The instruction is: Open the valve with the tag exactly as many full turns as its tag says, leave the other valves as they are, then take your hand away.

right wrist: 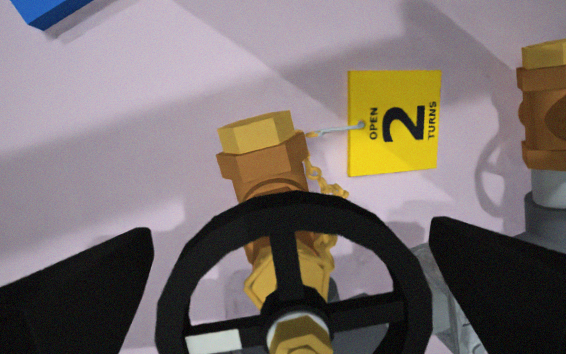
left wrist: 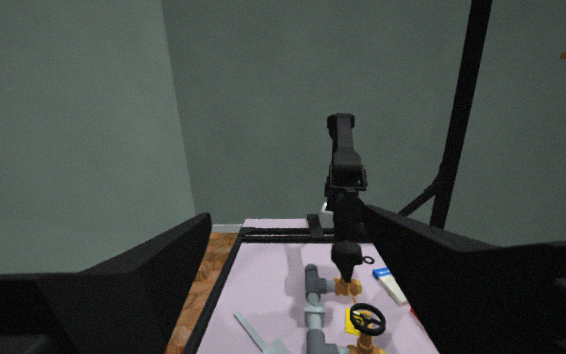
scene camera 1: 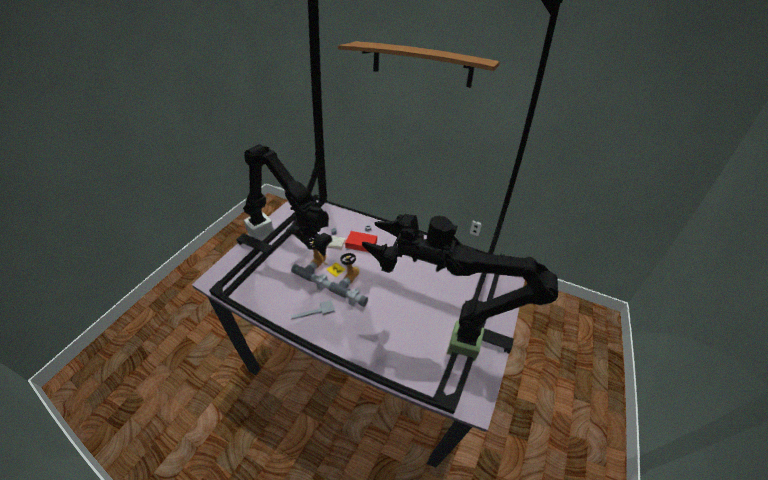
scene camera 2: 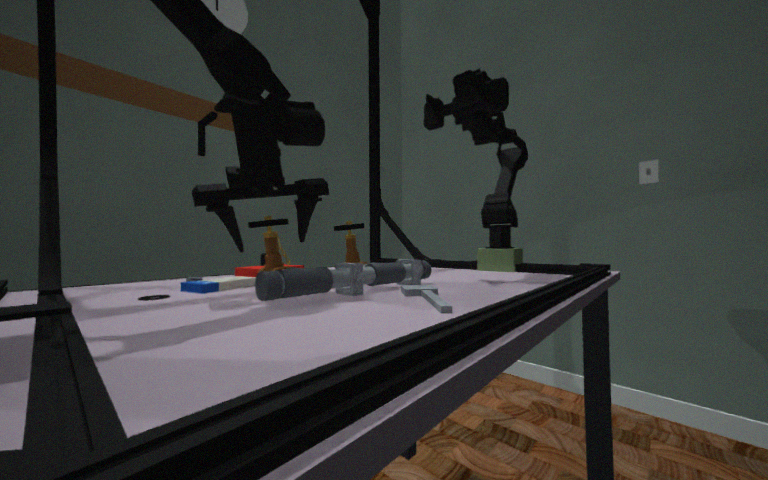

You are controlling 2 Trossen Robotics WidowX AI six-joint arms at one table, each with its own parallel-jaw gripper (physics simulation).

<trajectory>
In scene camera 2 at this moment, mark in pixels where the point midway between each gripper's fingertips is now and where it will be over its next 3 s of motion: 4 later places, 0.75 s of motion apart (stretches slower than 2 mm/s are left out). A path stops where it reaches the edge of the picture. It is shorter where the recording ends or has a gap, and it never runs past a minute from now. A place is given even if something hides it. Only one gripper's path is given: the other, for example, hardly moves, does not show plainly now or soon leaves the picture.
My right gripper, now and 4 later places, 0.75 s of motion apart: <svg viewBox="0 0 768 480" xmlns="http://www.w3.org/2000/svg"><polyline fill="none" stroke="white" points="273,246 275,259 275,260 274,260 272,261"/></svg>
</trajectory>
